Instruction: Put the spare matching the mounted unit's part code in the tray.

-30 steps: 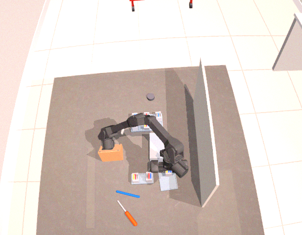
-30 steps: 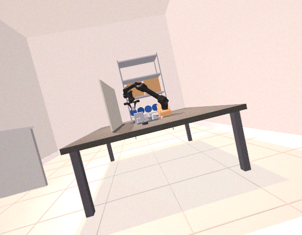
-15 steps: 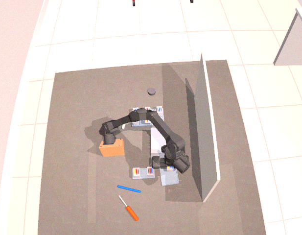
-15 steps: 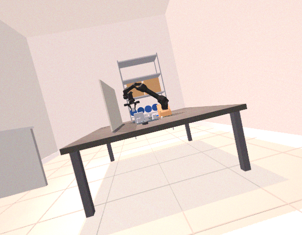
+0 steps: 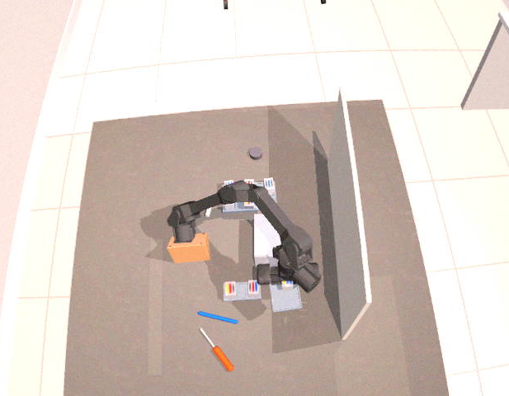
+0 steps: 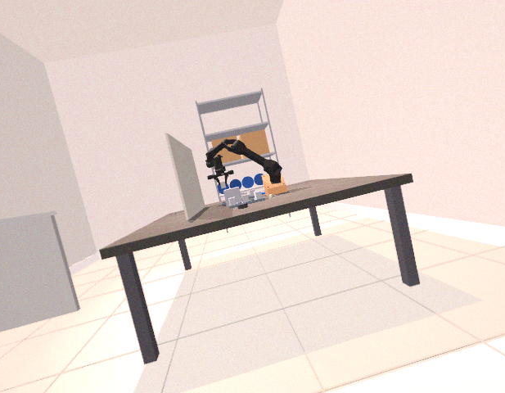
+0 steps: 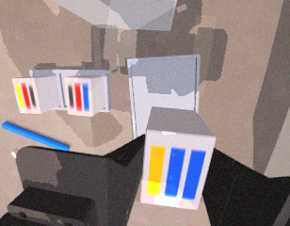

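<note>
Right now the pale tray is 12 cm below my gripper tip. Round my gripper tip: mounted unit (6 cm behind, 19 cm to the left, 7 cm below); then holder (15 cm behind, 1 cm to the left, 11 cm below); then blue rod (23 cm behind, 8 cm to the right, 12 cm below).
</note>
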